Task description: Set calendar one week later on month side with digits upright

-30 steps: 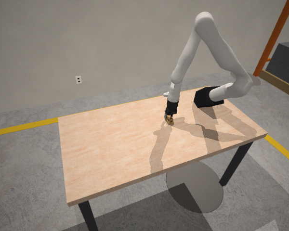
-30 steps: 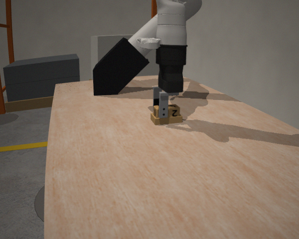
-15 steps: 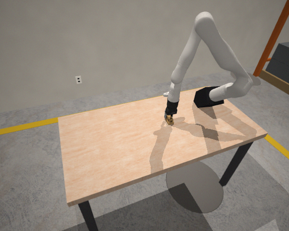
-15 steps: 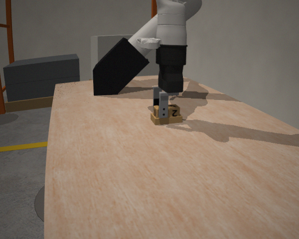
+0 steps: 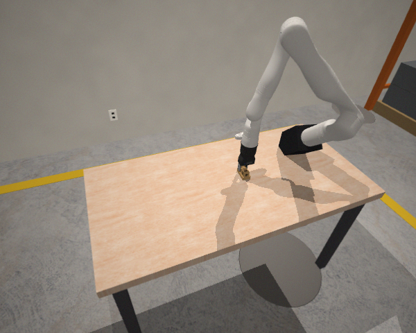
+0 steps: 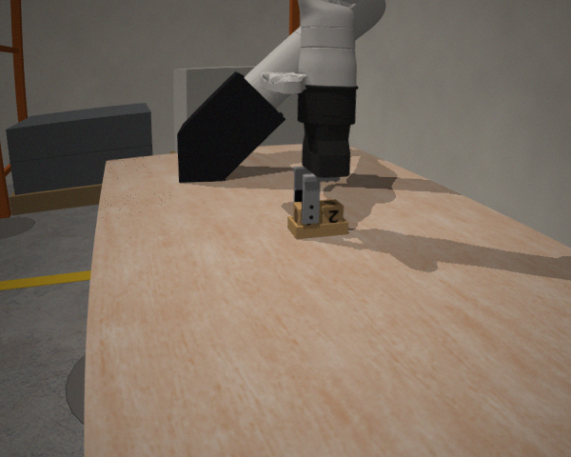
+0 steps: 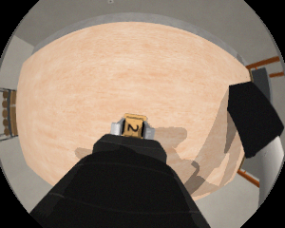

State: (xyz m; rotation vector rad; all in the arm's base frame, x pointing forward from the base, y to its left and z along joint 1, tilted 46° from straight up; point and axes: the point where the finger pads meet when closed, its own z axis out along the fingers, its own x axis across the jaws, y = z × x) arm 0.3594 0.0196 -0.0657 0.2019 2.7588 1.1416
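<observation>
The wooden tray lies 3 cm below my hand and 2 cm to the left of it.
</observation>
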